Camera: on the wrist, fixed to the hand. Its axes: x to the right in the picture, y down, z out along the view.
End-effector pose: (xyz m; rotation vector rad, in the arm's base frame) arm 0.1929 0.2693 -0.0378 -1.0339 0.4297 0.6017
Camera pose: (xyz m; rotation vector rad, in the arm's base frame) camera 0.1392 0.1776 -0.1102 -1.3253 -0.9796 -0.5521
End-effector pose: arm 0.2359 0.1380 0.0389 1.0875 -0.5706 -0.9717
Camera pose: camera 0.3362 0.2185 0.0392 0.6909 0.3871 -2.5938
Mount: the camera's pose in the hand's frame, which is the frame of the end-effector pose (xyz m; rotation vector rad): -0.0216 0.0483 -0.1172 -0.5215 -0.4441 -1.5957
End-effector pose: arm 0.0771 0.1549 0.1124 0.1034 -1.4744 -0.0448
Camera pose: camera 0.1900 0.2099 0.0848 0.8533 -1.4052 -1.8054
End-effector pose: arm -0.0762 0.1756 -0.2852 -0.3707 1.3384 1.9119
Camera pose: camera -0.1177 0.0539 -0.2872 -0.8504 -0.0187 0.7739
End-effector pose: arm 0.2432 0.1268 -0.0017 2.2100 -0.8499 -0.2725
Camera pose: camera 0.2532 0.1828 0.1136 1.8164 0.9095 -1.5209
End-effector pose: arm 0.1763 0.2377 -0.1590 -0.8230 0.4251 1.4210
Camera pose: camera 0.1510 0.1360 -0.2335 -0.8427 -0.8660 0.1198
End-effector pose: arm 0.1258 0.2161 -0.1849 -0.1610 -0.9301 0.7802
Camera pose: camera 0.1827 0.2595 -0.2917 0.3167 -1.2977 -0.9476
